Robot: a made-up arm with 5 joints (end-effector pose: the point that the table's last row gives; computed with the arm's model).
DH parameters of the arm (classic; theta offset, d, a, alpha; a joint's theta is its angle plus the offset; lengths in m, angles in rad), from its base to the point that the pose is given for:
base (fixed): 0.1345 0 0.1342 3.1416
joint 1: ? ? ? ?
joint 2: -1.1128 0 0.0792 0
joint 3: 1.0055 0 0.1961 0
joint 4: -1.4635 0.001 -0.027 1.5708
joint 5: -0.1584 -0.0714 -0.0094 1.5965
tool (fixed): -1.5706 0.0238 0 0
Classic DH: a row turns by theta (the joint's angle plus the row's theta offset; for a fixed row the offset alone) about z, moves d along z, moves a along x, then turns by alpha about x.
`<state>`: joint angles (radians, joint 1 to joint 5).
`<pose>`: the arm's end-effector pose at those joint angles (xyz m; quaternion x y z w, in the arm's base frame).
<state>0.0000 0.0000 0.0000 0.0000 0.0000</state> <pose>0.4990 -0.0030 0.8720 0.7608 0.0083 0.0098 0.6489</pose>
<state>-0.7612 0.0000 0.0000 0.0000 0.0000</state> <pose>0.4125 0.2552 0.8720 0.7033 0.2903 0.2502 0.5988</pose>
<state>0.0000 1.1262 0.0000 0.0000 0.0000</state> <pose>0.3738 -0.0030 0.5697 0.6486 0.3534 -0.3978 0.5443</pose>
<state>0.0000 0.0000 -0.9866 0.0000 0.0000</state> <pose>0.3951 -0.0030 1.1032 0.6654 -0.3000 0.3689 0.5754</pose>
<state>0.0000 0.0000 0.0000 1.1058 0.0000</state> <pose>0.4235 -0.0030 0.8297 0.6526 0.3478 -0.3911 0.5479</pose>
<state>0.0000 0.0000 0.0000 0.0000 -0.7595</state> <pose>0.4990 0.0120 0.8604 0.9471 0.0040 0.0122 0.3206</pose>
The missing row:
joint 1: 0.1345 -0.82 0.064 1.5708
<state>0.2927 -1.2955 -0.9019 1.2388 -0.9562</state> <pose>0.0926 0.0291 1.0474 0.8345 -0.2259 0.4259 0.2669</pose>
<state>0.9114 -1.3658 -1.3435 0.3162 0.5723</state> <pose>-0.0208 0.1763 0.9994 -0.1677 -0.7813 0.3202 0.5089</pose>
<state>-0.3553 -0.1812 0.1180 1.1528 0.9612</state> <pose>0.4198 0.1006 0.8580 0.2311 0.5400 -0.0479 0.8079</pose>
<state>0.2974 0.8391 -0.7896 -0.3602 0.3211</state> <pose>0.5223 -0.1264 0.8439 0.6151 -0.2017 -0.0045 0.7622</pose>
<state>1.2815 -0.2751 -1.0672 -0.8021 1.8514</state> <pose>0.1463 -0.0458 1.1542 -0.5432 -0.6807 -0.3353 0.3594</pose>
